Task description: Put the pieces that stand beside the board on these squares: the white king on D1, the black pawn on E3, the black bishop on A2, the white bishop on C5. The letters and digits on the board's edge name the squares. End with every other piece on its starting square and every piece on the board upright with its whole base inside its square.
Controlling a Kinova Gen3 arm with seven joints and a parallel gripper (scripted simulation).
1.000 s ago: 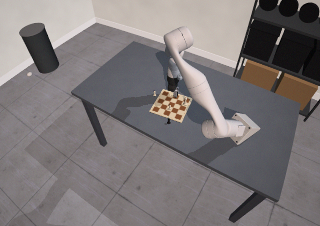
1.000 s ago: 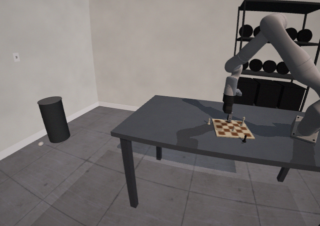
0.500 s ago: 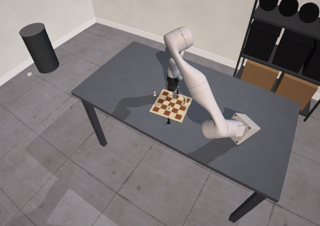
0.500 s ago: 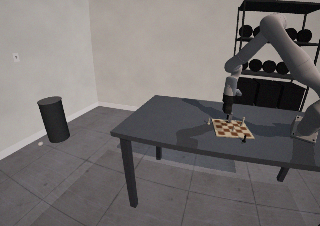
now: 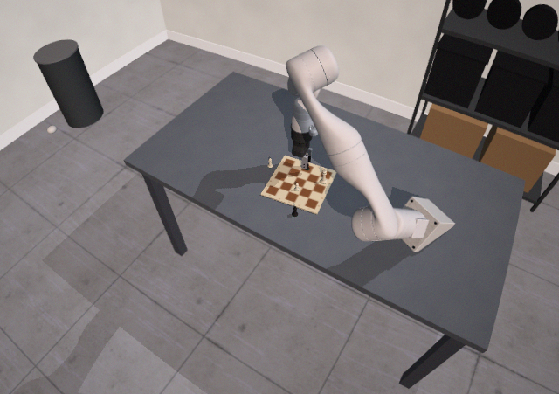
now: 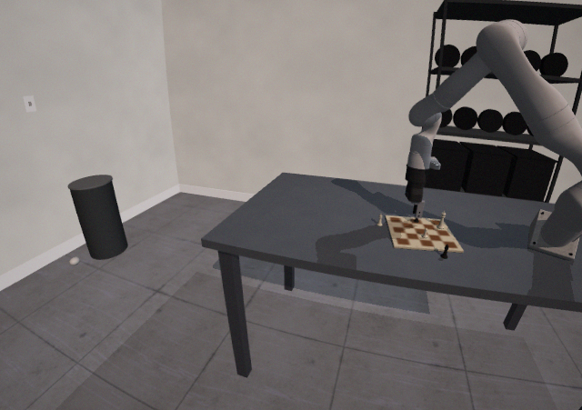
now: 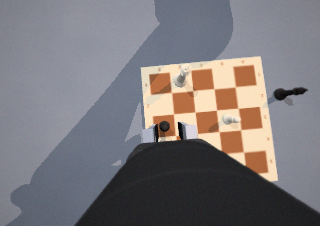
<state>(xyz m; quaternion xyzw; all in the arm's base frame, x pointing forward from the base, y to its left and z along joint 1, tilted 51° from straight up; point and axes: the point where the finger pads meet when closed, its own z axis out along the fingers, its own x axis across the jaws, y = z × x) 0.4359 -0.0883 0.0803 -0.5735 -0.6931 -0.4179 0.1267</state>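
The black pawn is 1 cm to the right of my hand and 3 cm below it. Round my hand: chessboard 3 cm behind, 7 cm to the left, 5 cm below; then white bishop 12 cm ahead, 7 cm to the left, 3 cm below; then white king 9 cm behind, 1 cm below.
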